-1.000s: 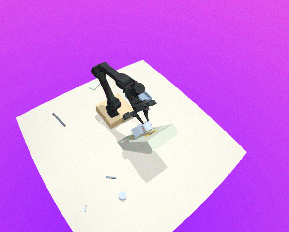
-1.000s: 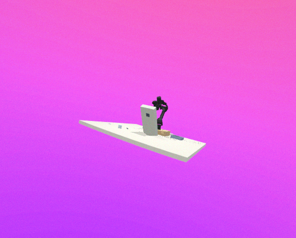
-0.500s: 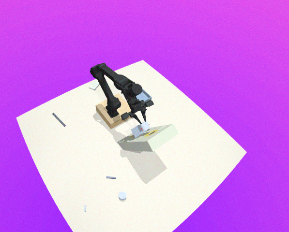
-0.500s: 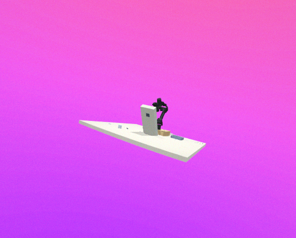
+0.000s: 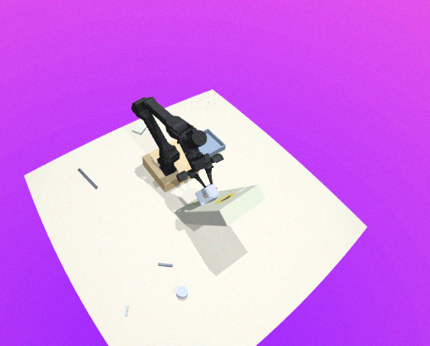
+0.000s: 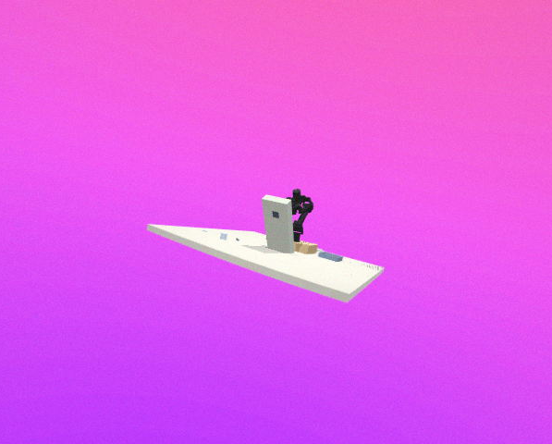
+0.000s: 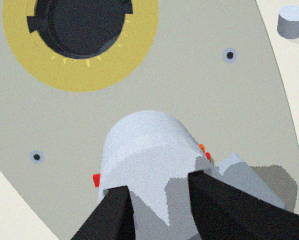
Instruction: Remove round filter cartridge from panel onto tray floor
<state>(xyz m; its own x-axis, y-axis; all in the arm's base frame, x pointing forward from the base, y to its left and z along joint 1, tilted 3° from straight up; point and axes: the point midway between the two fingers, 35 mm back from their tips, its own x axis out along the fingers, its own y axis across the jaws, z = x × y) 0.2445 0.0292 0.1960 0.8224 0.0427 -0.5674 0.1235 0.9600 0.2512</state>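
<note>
Right now my gripper tip is 10 mm short of the round filter cartridge and 10 mm above it. The rest, counted from my gripper tip: blue tray 360 mm behind, 250 mm to the left, 220 mm below; then short bar 110 mm ahead, 260 mm to the right, 230 mm below; then grey service panel 50 mm ahead, 50 mm below.
</note>
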